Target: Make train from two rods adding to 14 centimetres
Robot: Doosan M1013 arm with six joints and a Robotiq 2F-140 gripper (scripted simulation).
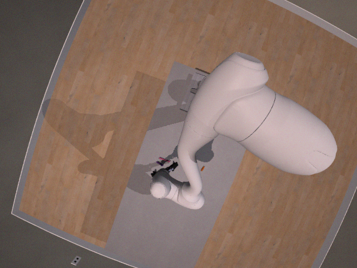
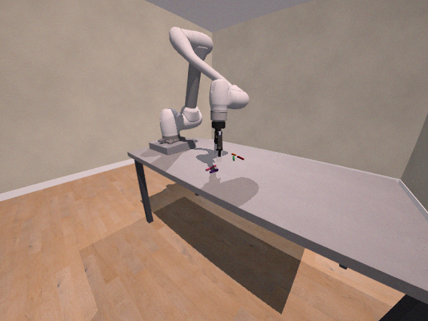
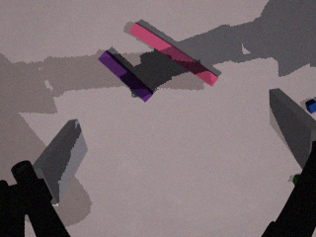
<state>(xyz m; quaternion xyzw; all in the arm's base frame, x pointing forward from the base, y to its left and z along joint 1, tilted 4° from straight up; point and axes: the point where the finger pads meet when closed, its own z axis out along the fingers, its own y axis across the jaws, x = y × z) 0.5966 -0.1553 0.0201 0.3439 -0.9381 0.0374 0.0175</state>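
Now: the purple rod 80 mm below my hand, 50 mm to the right of it and 10 mm ahead of it. The rest, counted from my hand: pink rod 80 mm below, 30 mm behind, 20 mm to the right; green rod 220 mm to the left, 80 mm below; small blue rod 130 mm to the left, 80 mm below, 70 mm behind.
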